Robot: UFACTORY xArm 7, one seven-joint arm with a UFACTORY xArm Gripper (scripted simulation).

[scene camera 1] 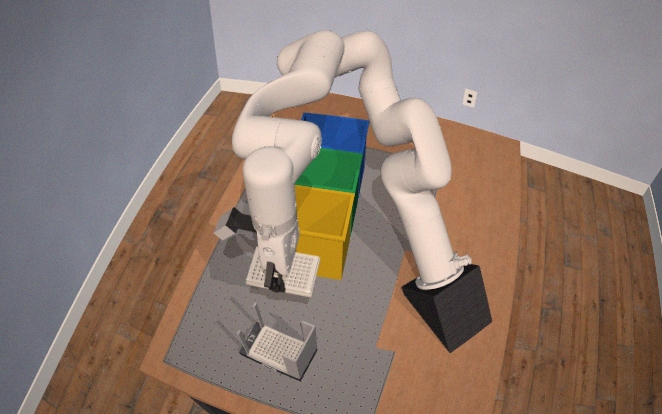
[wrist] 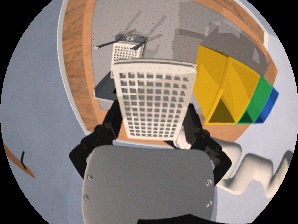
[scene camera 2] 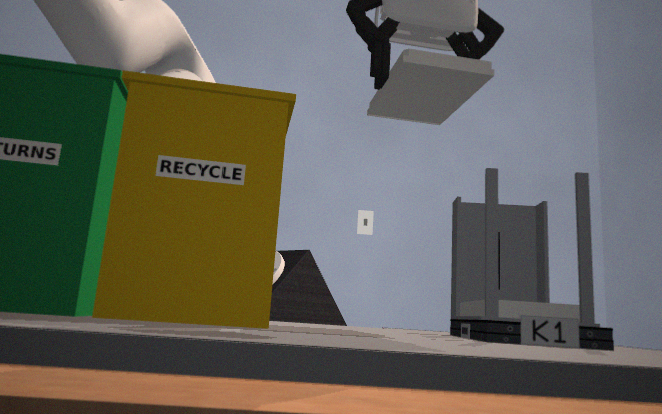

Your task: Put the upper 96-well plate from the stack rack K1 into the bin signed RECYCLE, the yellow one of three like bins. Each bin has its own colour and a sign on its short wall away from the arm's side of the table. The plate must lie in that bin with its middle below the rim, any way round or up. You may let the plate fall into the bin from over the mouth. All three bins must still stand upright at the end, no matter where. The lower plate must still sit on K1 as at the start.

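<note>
There's a yellow bin here, along with a green bin, a blue bin and my gripper. Scene camera 1 has my gripper in it, and you'd find the gripper in the wrist view as well.
</note>
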